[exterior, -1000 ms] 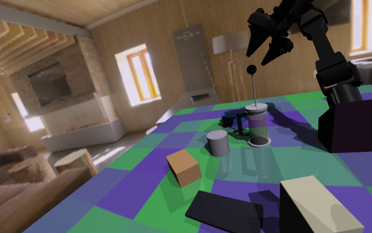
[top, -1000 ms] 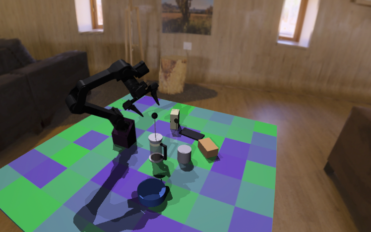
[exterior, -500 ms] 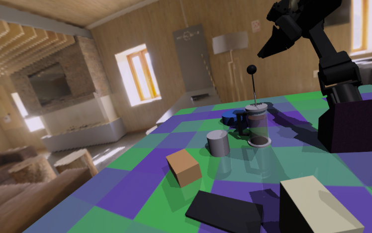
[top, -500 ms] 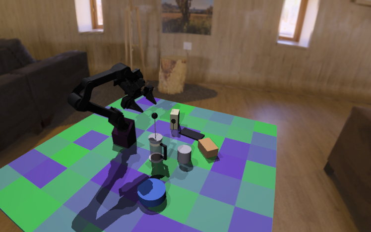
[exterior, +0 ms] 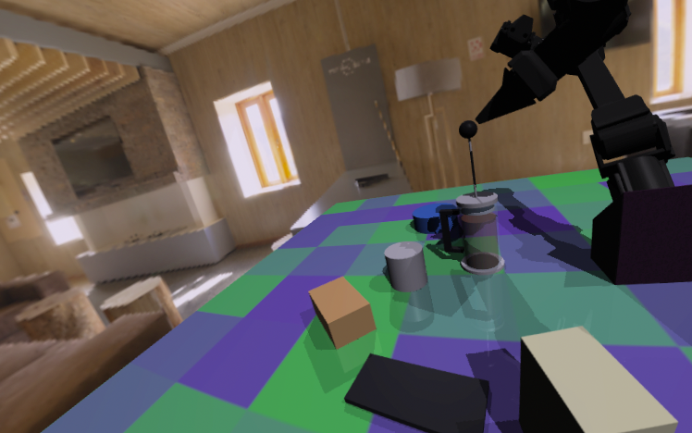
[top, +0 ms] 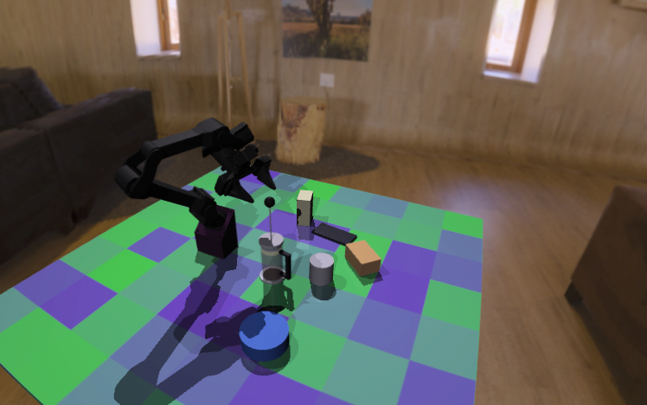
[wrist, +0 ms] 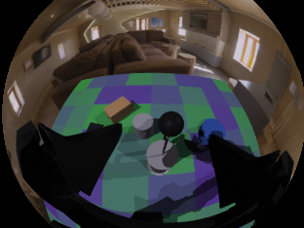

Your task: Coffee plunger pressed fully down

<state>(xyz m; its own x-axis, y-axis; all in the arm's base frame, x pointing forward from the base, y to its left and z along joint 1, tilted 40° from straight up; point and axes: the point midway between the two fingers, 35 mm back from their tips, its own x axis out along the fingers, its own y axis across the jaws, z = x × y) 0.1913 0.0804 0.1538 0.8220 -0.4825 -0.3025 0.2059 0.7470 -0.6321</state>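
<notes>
Right now the glass coffee press is 14 cm below my gripper tip, 3 cm ahead of it and 1 cm to the right of it. Also, from my gripper tip: blue round tub: 25 cm below, 24 cm to the right, 11 cm ahead; then tan box: 26 cm ahead, 24 cm below, 15 cm to the left.
</notes>
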